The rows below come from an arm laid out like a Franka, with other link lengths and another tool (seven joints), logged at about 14 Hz.
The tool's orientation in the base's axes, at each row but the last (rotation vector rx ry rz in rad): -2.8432, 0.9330, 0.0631; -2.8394, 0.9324, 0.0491; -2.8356, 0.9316, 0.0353; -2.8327, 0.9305, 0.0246; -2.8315, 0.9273, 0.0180; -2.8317, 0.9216, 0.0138; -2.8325, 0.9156, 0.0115; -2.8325, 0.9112, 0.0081; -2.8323, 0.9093, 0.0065; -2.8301, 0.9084, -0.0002
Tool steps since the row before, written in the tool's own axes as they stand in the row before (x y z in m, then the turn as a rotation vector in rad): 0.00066, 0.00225, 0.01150, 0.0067, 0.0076, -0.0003; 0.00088, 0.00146, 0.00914, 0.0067, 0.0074, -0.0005; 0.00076, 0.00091, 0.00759, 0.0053, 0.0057, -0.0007; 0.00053, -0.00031, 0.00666, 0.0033, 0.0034, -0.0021; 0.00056, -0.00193, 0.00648, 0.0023, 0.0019, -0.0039; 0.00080, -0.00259, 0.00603, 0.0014, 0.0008, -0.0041; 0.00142, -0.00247, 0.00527, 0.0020, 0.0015, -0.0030; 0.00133, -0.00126, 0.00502, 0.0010, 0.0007, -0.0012; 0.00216, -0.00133, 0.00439, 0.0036, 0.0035, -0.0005; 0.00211, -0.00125, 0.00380, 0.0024, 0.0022, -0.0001
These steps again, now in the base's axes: -0.00073, -0.00041, -0.01171, 0.0009, -0.0100, -0.0012; 0.00000, -0.00026, -0.00929, 0.0010, -0.0099, -0.0010; 0.00027, 0.00001, -0.00768, 0.0009, -0.0077, -0.0005; 0.00084, 0.00098, -0.00656, 0.0006, -0.0050, 0.0014; 0.00184, 0.00222, -0.00614, 0.0006, -0.0035, 0.0034; 0.00242, 0.00255, -0.00560, 0.0005, -0.0021, 0.0038; 0.00282, 0.00198, -0.00490, 0.0006, -0.0028, 0.0026; 0.00204, 0.00104, -0.00483, 0.0004, -0.0013, 0.0010; 0.00273, 0.00052, -0.00424, 0.0009, -0.0050, -0.0003; 0.00264, 0.00039, -0.00365, 0.0007, -0.0032, -0.0004
